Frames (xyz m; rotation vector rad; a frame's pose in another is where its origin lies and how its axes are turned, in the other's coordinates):
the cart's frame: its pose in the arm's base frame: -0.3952 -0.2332 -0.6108 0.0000 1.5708 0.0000
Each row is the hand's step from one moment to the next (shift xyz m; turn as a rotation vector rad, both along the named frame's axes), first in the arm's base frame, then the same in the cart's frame.
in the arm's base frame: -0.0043 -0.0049 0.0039 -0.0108 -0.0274 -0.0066
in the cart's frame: -0.0039 -0.0049 -0.0043 0.0066 -0.0274 -0.0108
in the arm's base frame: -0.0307 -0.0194 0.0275 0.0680 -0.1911 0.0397
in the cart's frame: -0.0275 -0.0194 -0.0307 -0.0397 -0.1911 0.0680
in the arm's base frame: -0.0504 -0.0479 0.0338 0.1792 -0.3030 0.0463
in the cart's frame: -0.0338 -0.0479 -0.0504 -0.0463 -0.3030 0.1792
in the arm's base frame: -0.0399 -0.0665 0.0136 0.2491 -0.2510 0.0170
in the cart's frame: -0.0136 -0.0665 -0.0399 -0.0170 -0.2510 0.2491
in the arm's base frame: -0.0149 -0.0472 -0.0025 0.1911 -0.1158 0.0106
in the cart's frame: 0.0025 -0.0472 -0.0149 -0.0106 -0.1158 0.1911
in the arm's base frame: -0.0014 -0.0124 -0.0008 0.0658 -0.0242 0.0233
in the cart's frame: 0.0008 -0.0124 -0.0014 -0.0233 -0.0242 0.0658
